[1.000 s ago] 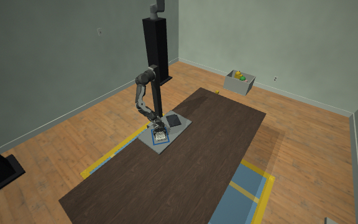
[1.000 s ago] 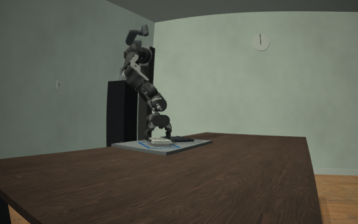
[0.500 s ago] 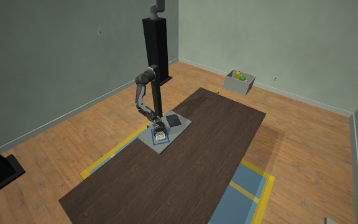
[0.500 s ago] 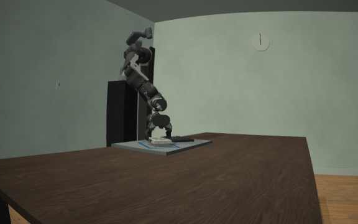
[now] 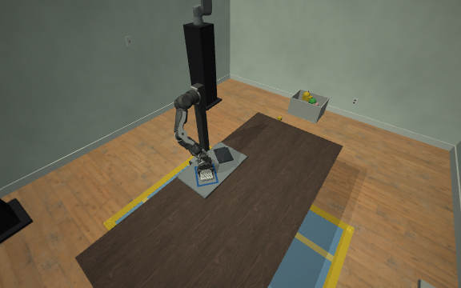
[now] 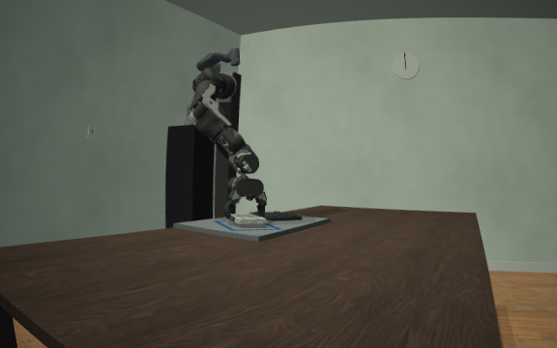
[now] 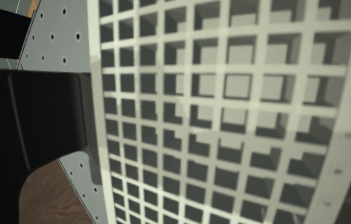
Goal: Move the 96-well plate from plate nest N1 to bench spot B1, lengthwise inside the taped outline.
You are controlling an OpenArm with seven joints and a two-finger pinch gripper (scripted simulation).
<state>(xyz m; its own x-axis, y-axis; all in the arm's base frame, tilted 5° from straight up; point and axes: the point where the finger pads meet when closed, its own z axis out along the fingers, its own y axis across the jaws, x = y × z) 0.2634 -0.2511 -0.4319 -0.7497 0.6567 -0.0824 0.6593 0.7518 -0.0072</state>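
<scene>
My hand is right at the white 96-well plate. From my hand the other things lie so: black plate nest: 1 cm behind, 24 cm to the left, 1 cm below.
</scene>
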